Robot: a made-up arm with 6 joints.
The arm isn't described. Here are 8 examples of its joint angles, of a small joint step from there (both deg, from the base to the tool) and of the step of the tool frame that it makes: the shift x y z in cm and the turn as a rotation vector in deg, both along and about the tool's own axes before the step.
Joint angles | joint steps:
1: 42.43 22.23 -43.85 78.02 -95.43 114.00 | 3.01 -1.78 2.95 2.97 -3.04 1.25
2: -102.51 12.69 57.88 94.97 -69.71 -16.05 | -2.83 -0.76 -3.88 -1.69 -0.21 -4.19
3: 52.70 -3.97 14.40 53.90 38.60 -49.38 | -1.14 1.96 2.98 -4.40 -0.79 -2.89
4: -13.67 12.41 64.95 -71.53 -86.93 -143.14 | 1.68 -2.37 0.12 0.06 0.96 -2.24
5: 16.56 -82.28 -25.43 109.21 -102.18 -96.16 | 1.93 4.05 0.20 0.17 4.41 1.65
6: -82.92 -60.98 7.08 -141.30 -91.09 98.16 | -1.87 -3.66 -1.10 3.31 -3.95 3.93
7: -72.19 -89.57 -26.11 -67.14 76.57 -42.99 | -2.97 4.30 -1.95 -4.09 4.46 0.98
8: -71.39 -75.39 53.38 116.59 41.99 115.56 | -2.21 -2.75 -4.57 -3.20 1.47 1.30
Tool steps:
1: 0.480 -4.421 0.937 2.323 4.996 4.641
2: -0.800 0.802 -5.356 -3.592 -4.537 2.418
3: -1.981 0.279 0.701 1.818 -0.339 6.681
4: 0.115 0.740 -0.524 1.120 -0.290 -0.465
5: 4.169 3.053 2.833 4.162 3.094 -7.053
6: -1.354 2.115 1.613 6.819 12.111 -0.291
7: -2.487 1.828 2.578 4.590 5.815 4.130
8: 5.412 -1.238 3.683 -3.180 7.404 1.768
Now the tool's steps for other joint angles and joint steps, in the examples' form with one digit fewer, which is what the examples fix.
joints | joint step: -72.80 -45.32 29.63 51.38 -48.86 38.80 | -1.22 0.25 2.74 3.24 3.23 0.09
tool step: -1.41 -0.28 1.04 0.47 0.11 0.53
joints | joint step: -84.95 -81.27 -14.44 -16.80 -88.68 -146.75 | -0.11 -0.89 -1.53 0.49 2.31 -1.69
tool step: -0.18 0.77 1.91 -0.86 0.40 -1.64
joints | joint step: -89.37 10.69 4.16 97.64 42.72 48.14 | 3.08 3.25 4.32 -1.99 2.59 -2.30
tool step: -7.17 3.10 -2.00 -6.11 -11.94 2.58
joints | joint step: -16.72 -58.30 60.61 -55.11 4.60 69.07 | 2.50 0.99 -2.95 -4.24 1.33 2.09
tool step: 0.42 1.71 -2.82 -5.13 -2.43 -0.35
